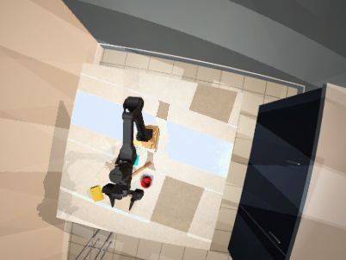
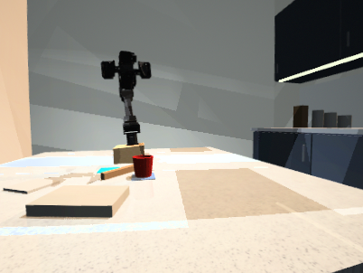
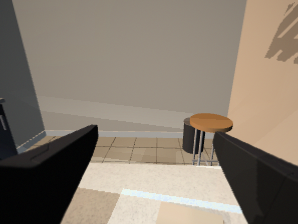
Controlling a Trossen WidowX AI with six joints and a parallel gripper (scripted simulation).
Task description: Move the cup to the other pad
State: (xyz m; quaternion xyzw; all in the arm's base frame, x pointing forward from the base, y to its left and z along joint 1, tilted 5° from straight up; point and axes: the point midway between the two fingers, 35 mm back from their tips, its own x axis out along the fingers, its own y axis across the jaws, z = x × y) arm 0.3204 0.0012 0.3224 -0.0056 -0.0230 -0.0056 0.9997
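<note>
Now: gripper tip 370 mm above the red cup, 50 mm to the right of it and 10 mm short of it. Round my gripper tip: green marble (400 mm below, 70 mm to the left, 10 mm behind); then red marble (400 mm below, 30 mm to the left, 10 mm ahead); then wooden stick (410 mm below, 60 mm behind, 10 mm to the right).
</note>
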